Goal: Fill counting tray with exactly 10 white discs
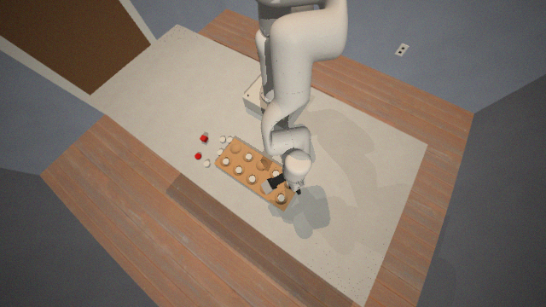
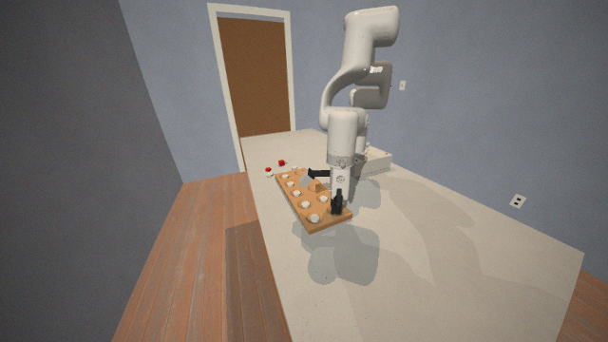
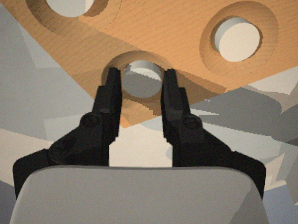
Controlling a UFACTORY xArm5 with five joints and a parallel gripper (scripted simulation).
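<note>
Right now my hand is 150 mm to the left of the wooden counting tray, 30 mm above it and 20 mm short of it. The rest, counted from my hand: red disc 450 mm to the right, 60 mm ahead, 30 mm below; red cube 470 mm to the right, 30 mm below, 30 mm behind.
</note>
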